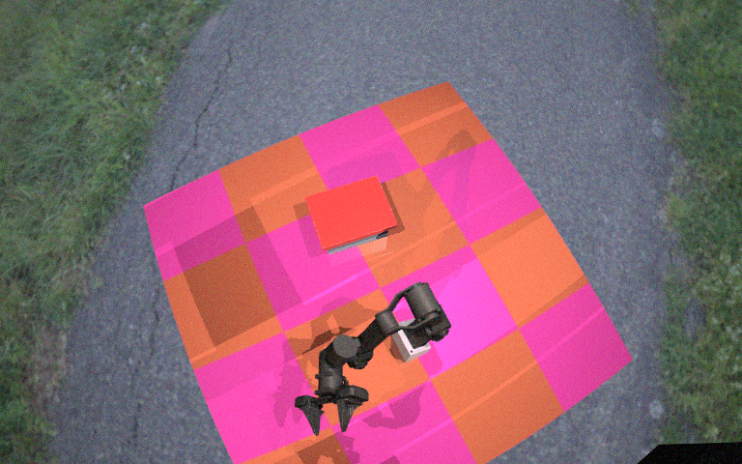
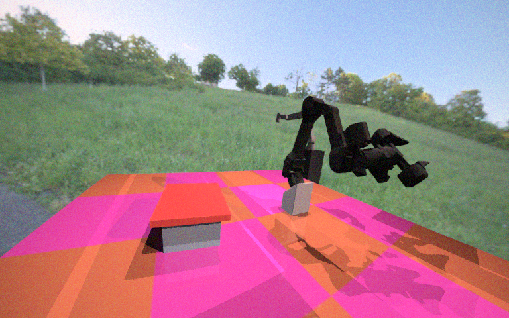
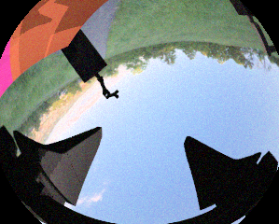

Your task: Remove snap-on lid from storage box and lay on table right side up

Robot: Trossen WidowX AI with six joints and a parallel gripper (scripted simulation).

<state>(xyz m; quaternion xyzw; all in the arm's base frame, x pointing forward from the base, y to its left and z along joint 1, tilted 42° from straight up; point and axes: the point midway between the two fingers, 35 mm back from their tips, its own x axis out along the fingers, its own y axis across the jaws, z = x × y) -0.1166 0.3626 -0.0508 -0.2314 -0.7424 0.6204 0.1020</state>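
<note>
My gripper tip is now 58 cm short of the snap-on lid, 33 cm to the left of it and 21 cm above it. Also, from my gripper tip: grey storage box 58 cm ahead, 33 cm to the right, 26 cm below.
</note>
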